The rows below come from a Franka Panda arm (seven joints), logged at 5 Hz.
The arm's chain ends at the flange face. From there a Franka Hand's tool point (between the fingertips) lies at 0.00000 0.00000 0.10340 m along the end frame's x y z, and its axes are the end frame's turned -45 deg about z.
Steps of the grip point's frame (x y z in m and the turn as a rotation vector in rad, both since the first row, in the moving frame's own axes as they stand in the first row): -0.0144, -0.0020, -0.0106, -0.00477, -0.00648, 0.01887; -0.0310, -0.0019, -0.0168, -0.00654, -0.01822, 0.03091; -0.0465, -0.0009, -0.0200, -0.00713, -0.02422, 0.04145; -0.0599, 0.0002, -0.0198, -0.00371, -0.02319, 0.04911; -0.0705, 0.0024, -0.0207, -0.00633, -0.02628, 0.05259
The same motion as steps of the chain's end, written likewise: -0.0115, 0.0079, -0.0106, -0.00795, -0.00121, 0.01887; -0.0224, 0.0188, -0.0168, -0.01751, -0.00826, 0.03091; -0.0322, 0.0300, -0.0200, -0.02217, -0.01208, 0.04145; -0.0407, 0.0406, -0.0198, -0.01902, -0.01377, 0.04911; -0.0466, 0.0492, -0.0207, -0.02306, -0.01411, 0.05259
